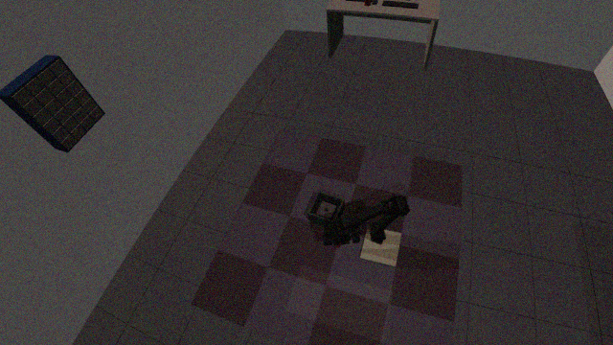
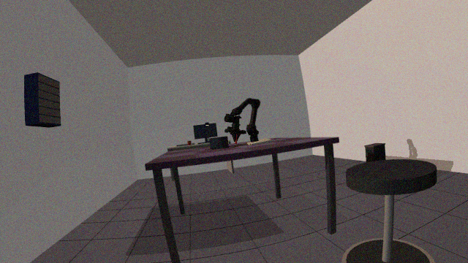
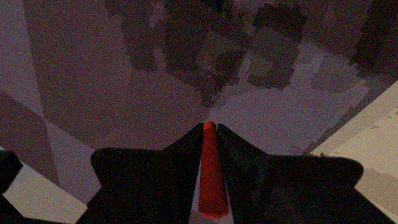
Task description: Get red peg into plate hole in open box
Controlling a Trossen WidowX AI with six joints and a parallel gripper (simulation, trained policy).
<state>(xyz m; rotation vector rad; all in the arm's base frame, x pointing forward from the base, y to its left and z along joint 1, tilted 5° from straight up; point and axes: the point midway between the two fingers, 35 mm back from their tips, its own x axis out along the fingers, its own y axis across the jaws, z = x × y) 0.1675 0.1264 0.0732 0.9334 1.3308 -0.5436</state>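
My gripper tip is now 150 mm short of the plate and 160 mm to the left of it. The rest, counted from my gripper tip: red peg 10 mm behind, 20 mm above; box 150 mm ahead, 160 mm to the right, 20 mm below.
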